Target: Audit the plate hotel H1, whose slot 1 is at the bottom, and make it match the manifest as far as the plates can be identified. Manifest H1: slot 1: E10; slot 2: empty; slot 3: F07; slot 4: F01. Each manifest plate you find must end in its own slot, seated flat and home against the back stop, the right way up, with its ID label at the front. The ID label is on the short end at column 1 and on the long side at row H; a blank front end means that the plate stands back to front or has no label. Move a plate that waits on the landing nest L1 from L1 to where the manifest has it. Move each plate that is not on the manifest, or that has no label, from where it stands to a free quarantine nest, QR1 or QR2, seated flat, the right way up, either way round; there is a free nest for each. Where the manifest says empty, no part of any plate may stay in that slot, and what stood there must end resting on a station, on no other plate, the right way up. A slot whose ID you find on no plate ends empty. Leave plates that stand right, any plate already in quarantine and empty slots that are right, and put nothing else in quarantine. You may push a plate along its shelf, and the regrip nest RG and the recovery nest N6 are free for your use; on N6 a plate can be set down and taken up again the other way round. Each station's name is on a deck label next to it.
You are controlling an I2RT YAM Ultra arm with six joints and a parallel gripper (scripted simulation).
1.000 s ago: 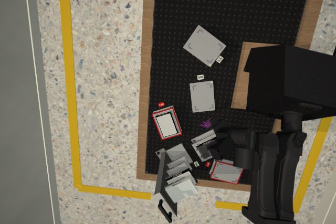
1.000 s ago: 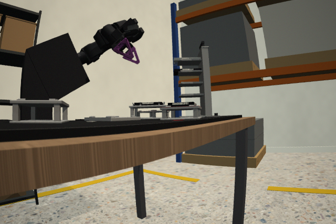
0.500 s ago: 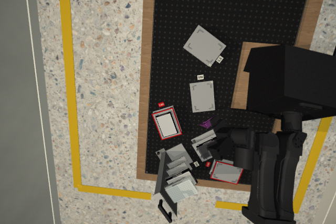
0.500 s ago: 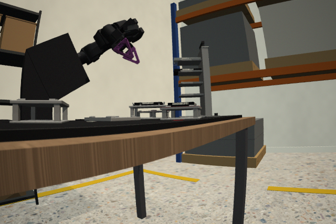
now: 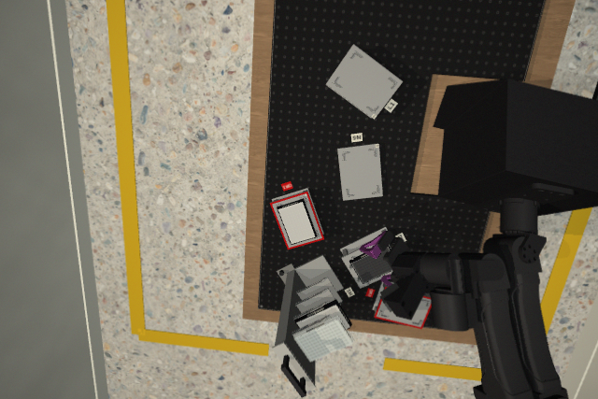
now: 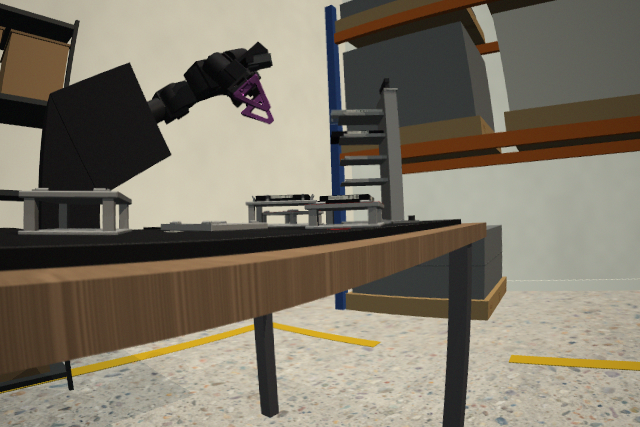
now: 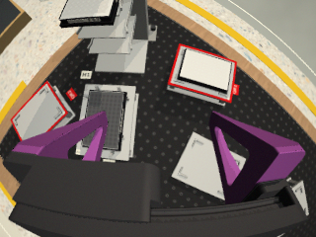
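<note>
The regrip nest RG is 190 mm below my hand, 100 mm to the left of it and 60 mm behind it. From my hand the other things lie so: recovery nest N6 (240 mm below, 160 mm to the right, 30 mm ahead); white well plate (220 mm to the left, 80 mm ahead, 20 mm above); quarantine nest QR1 (210 mm below, 190 mm ahead, 20 mm to the left).
</note>
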